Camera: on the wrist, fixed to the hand. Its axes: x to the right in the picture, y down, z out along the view.
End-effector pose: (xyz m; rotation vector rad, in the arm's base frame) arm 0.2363 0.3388 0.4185 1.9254 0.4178 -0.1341
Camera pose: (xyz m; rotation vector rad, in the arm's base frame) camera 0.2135 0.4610 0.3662 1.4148 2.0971 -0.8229
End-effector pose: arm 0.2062 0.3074 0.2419 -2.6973 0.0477 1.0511
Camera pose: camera 0.2954 0.3775 0.3148 -1.7745 -1.4128 0.0398
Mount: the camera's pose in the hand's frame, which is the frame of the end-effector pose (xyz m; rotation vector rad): 0.0212 -0.0942 -0.0941 0.2229 0.3658 -1.5209
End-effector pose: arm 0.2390 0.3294 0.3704 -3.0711 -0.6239 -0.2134
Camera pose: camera 0.2092 0.4218 0.4640 -1.6143 -2.4317 -0.5635
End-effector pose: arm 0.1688 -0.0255 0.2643 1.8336 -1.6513 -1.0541
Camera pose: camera 0.3009 -0.0440 0.2444 -2.9004 -0.0970 0.7676
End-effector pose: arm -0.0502 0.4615 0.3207 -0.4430 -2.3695 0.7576
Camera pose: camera -0.0183 0.4365 0.4493 1.1183 -1.5594 0.1321
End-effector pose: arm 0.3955 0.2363 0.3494 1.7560 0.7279 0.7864
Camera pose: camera 0.3238 0.3319 0.2869 0.7500 2.0418 -0.0799
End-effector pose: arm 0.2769 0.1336 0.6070 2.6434 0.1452 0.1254
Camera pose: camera 0.2795 0.2626 0.6461 1.9587 2.2019 0.0587
